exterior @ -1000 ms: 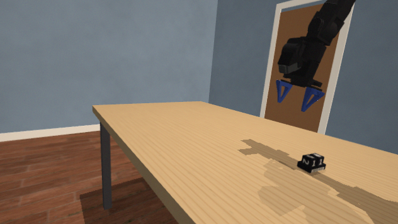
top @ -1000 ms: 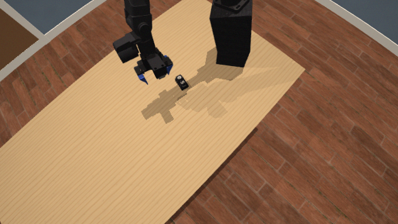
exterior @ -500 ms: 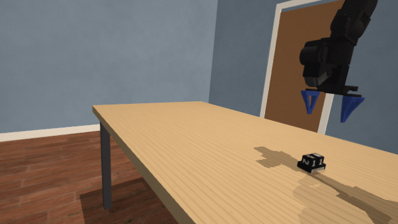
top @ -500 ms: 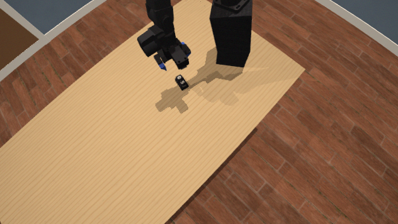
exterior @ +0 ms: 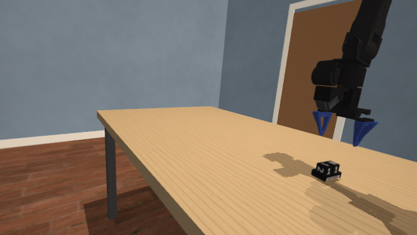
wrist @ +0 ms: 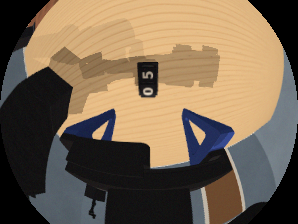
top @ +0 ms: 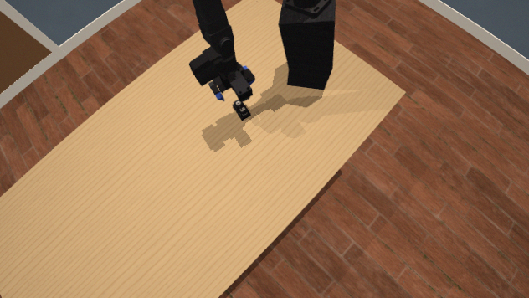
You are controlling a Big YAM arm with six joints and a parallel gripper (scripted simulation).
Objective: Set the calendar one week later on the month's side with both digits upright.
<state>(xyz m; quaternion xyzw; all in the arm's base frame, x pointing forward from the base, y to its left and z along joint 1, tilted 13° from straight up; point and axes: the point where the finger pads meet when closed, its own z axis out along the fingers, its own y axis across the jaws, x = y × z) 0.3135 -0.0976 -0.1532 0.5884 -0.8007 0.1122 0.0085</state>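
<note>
Now: hand 9 cm above the black date cube. Round my hand: black tray (11 cm below, 2 cm to the left); black cube (9 cm below, 3 cm to the left, 1 cm ahead).
</note>
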